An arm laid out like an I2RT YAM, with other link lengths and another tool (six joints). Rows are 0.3 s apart.
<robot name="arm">
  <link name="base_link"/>
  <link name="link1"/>
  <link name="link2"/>
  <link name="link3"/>
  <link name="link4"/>
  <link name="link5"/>
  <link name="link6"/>
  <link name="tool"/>
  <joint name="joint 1" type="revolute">
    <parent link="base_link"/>
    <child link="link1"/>
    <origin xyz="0 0 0.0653"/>
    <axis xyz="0 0 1"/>
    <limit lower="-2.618" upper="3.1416"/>
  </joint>
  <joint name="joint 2" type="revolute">
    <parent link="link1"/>
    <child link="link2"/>
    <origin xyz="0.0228 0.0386 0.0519"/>
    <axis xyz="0 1 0"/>
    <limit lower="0" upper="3.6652"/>
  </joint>
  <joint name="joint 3" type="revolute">
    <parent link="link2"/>
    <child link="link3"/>
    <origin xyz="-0.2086 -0.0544 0"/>
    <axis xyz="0 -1 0"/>
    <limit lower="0" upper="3.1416"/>
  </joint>
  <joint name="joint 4" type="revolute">
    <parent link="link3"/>
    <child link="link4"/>
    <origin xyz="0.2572 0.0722 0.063"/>
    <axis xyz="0 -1 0"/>
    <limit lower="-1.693" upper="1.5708"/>
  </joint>
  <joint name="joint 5" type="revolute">
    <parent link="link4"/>
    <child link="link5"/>
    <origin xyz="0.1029 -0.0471 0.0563"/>
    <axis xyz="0 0 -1"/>
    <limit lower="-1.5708" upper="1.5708"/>
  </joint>
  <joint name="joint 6" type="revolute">
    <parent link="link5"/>
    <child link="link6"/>
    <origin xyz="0.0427 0 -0.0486"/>
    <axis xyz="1 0 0"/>
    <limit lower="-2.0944" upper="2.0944"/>
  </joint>
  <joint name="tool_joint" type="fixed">
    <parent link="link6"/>
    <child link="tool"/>
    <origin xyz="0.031 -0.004 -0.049" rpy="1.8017 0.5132 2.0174"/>
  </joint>
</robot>
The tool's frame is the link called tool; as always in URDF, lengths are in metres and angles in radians.
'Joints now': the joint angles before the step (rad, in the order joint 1, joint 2, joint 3, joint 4, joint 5, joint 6). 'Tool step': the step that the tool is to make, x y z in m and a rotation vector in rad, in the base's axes. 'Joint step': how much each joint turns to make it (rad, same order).
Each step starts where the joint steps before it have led.
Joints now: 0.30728 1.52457 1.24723 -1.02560 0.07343 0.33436
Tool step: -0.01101 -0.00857 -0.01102 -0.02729 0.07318 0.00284
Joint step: -0.01449 0.00723 -0.03434 -0.03509 0.00038 -0.01792
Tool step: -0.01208 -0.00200 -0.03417 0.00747 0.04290 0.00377
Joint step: 0.00038 0.00001 -0.13236 0.09346 -0.01983 0.00000
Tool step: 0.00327 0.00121 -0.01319 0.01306 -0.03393 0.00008
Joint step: -0.00001 0.00001 -0.04996 0.08621 -0.00267 0.00037
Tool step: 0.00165 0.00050 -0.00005 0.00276 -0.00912 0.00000
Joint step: 0.00000 -0.00003 -0.00002 0.00952 -0.00001 0.00001
